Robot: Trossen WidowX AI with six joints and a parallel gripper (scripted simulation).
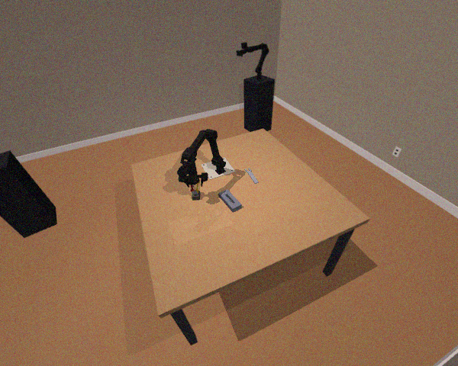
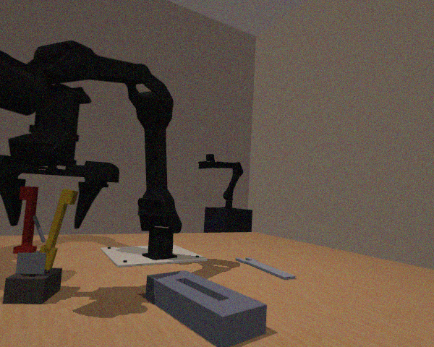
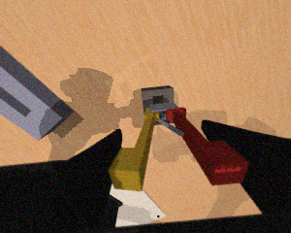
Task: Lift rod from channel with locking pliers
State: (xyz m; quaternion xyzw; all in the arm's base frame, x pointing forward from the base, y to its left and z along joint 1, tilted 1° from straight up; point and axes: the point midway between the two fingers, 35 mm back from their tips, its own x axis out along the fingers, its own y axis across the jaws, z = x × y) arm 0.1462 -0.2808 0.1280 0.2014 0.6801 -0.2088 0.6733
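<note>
My gripper tip is 10 mm short of the yellow handle and 10 mm to the right of it. The rest, counted from my gripper tip: dark holster: 10 mm to the right, 90 mm below; then thin rod: 170 mm ahead, 150 mm to the left, 90 mm below; then grey channel block: 180 mm ahead, 160 mm to the left, 80 mm below.
</note>
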